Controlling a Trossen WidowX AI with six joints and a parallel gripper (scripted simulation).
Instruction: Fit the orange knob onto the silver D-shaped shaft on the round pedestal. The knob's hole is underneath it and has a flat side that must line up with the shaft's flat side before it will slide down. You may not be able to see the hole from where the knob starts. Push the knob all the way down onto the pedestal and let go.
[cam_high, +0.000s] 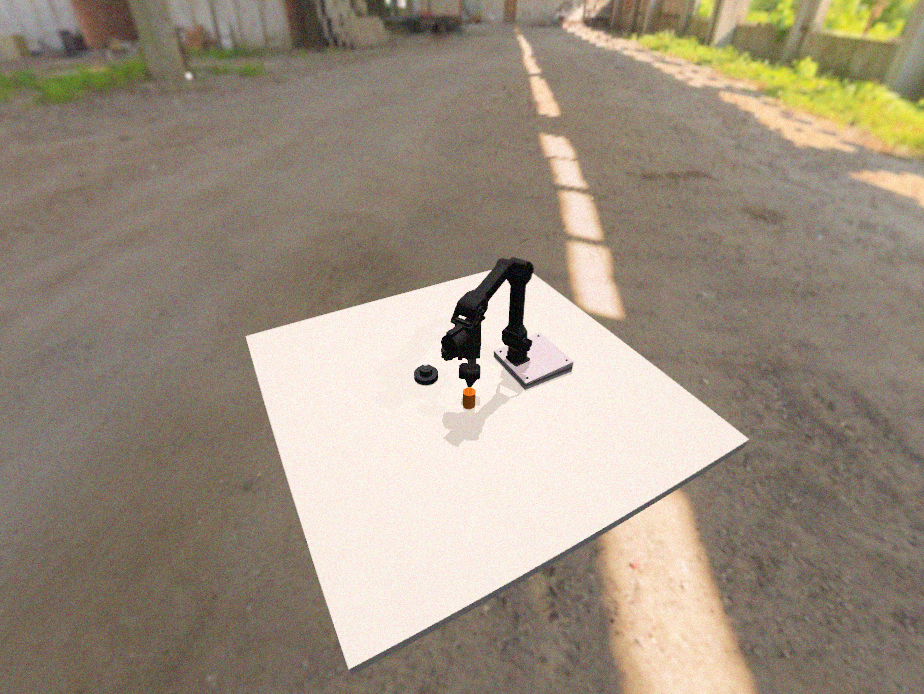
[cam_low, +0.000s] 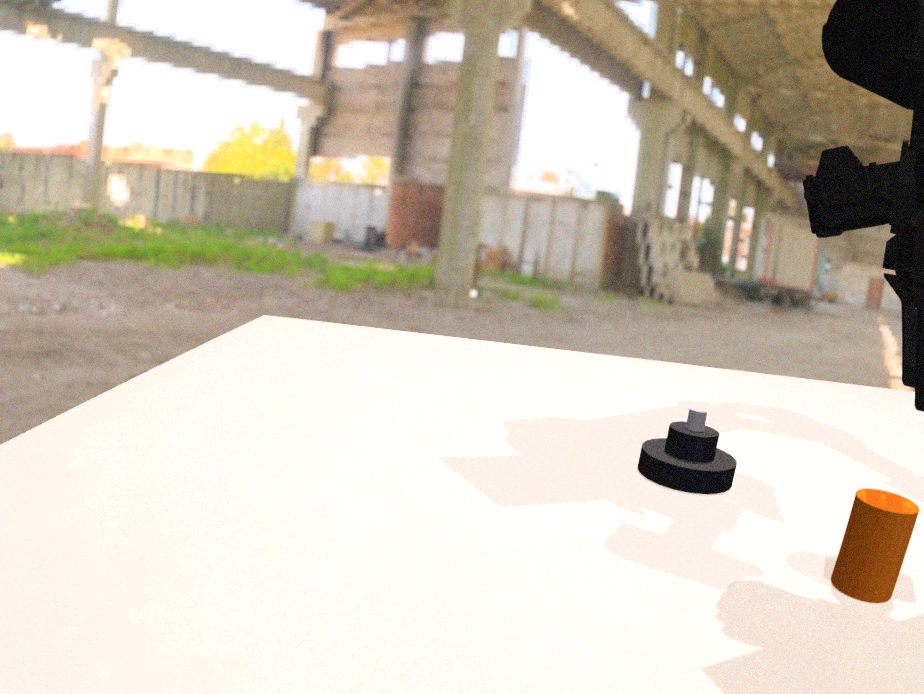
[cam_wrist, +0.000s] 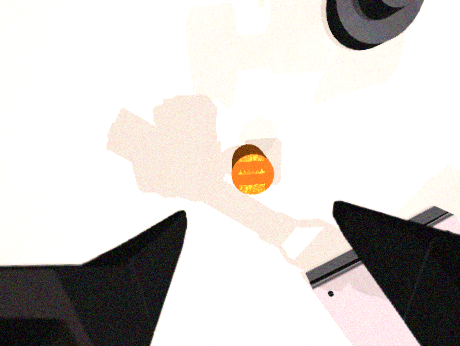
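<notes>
The orange knob lies 80 mm below my gripper tip. From my gripper tip the other things lie so: black round pedestal 200 mm to the right, 100 mm below, 50 mm ahead.
</notes>
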